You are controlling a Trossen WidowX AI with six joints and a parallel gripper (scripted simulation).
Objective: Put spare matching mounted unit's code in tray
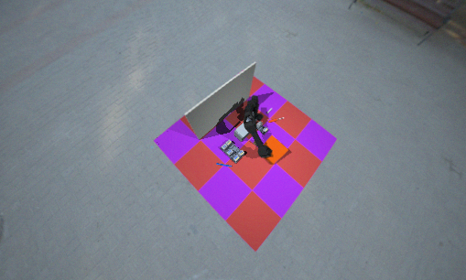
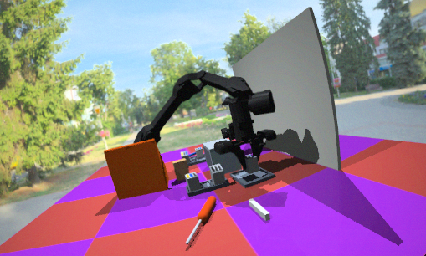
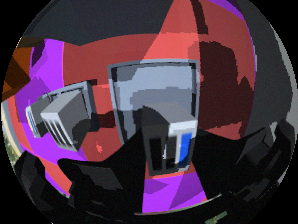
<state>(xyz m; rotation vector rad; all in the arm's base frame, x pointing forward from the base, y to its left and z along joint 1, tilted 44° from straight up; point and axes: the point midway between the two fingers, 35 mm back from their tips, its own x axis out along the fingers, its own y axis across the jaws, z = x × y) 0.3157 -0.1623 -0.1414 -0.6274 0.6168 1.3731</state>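
My gripper tip is now 2 cm below the grey spare block. From my gripper tip the other things lie so: grey tray: 3 cm below; then dark holder: 14 cm behind, 3 cm to the left, 2 cm below; then grey box: 3 cm behind, 19 cm to the left, 2 cm above.
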